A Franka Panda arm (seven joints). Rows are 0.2 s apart.
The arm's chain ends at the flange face. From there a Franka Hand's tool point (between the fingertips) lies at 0.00 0.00 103.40 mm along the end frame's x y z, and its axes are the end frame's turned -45 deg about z.
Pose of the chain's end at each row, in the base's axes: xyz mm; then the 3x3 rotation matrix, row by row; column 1 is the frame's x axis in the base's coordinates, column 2 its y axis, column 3 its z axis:
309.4 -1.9 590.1; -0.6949 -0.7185 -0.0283; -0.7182 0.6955 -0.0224; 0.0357 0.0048 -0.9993
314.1 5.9 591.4; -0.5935 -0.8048 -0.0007; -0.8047 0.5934 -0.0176; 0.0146 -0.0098 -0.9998
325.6 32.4 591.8; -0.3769 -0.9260 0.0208; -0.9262 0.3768 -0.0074; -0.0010 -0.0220 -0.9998
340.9 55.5 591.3; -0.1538 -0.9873 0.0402; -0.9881 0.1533 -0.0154; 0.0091 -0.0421 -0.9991
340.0 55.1 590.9; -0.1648 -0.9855 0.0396; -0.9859 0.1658 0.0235; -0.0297 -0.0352 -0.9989
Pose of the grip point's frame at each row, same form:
306.5 -4.2 486.8; 0.0167 -0.9994 -0.0283; -0.9996 -0.0161 -0.0224; 0.0218 0.0286 -0.9993
314.0 4.1 488.0; 0.1494 -0.9887 -0.0007; -0.9886 -0.1494 -0.0176; 0.0173 0.0034 -0.9998
327.8 31.6 488.4; 0.3883 -0.9213 0.0208; -0.9214 -0.3885 -0.0074; 0.0148 -0.0163 -0.9998
345.1 53.9 488.0; 0.5894 -0.8069 0.0402; -0.8071 -0.5903 -0.0154; 0.0362 -0.0233 -0.9991
344.1 57.5 487.6; 0.5803 -0.8134 0.0396; -0.8144 -0.5799 0.0235; 0.0039 -0.0459 -0.9989

